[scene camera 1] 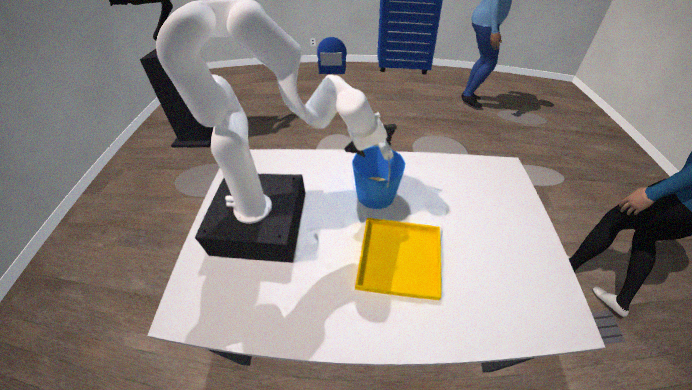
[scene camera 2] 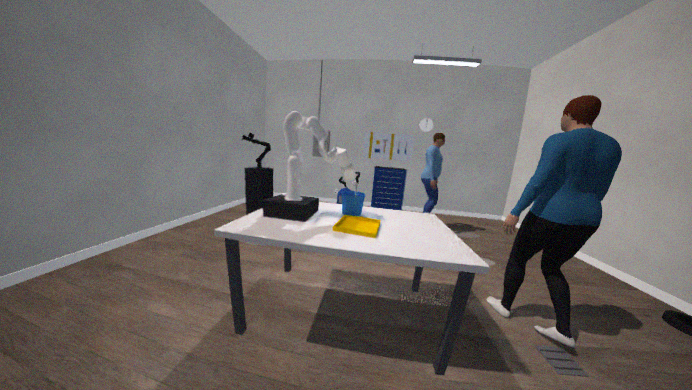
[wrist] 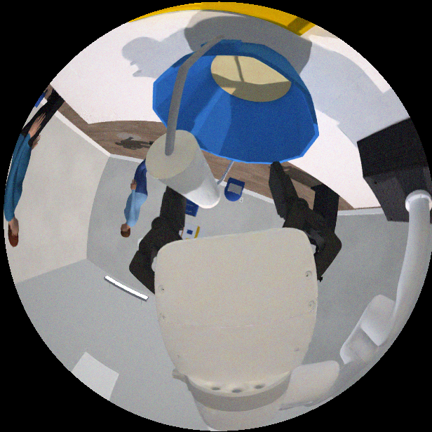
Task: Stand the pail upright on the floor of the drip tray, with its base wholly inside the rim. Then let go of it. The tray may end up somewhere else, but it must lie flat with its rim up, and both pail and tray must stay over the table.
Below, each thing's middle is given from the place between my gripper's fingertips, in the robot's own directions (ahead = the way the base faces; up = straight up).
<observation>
My hand is 10 cm short of the yellow drip tray [scene camera 1: 397, 258], 28 cm to the left of it and 21 cm above it.
</observation>
